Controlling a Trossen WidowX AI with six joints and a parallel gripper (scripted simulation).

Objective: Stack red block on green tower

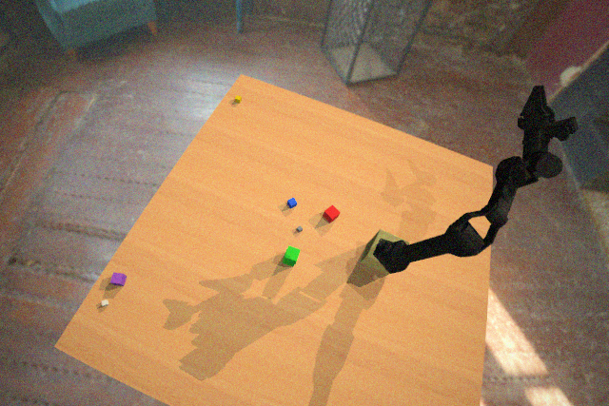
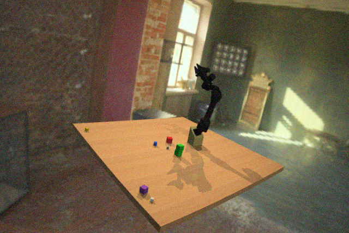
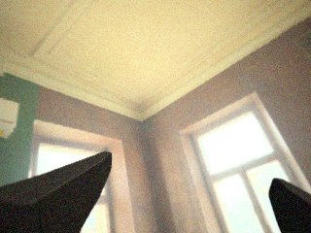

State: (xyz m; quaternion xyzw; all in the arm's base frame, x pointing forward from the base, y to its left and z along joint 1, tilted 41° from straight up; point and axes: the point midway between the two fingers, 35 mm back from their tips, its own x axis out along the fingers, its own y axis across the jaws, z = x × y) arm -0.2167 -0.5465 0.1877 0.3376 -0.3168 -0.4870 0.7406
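The red block lies 630 mm below my gripper tip, 360 mm ahead of it and 210 mm to the left of it. From my gripper tip the other things lie so: yellow cube: 920 mm ahead, 640 mm below, 190 mm to the right; blue cube: 640 mm below, 510 mm ahead, 210 mm to the left; green block: 590 mm below, 450 mm ahead, 420 mm to the left.
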